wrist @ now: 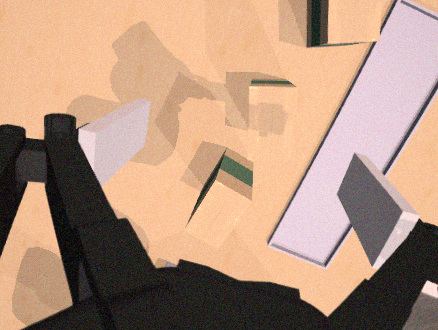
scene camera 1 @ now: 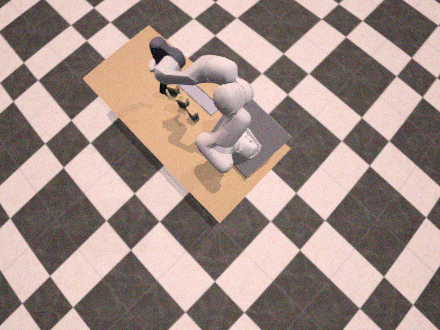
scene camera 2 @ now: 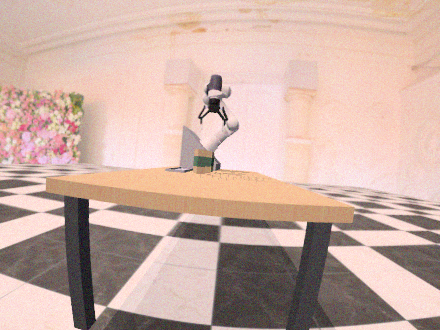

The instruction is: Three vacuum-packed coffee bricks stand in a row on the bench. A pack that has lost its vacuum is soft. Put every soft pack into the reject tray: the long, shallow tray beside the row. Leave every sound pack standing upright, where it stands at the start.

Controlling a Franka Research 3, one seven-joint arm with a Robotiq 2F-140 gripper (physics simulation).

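Note:
Three tan coffee packs with dark green bands stand in a row: the near-end pack [scene camera 1: 173, 91] [scene camera 2: 202, 161] [wrist: 220, 200], the middle pack [scene camera 1: 183, 102] [wrist: 272, 107] and the pack nearest the arm's base [scene camera 1: 194, 116] [wrist: 345, 22], cut off at the top of the wrist view. Which are soft cannot be told. The long, shallow pale tray [scene camera 1: 200, 97] [scene camera 2: 177, 169] [wrist: 310, 210] lies beside the row; no pack shows in it. My gripper [scene camera 1: 164, 90] [scene camera 2: 213, 121] [wrist: 246, 148] is open and empty, high above the bench at the near-end pack. It touches no pack.
The wooden bench [scene camera 1: 125, 75] [scene camera 2: 150, 187] carries the row and tray. The arm's base stands on a dark grey plate [scene camera 1: 272, 130]. A grey panel [scene camera 2: 189, 145] shows behind the tray in scene camera 2. Arm shadows fall across the bench beside the row.

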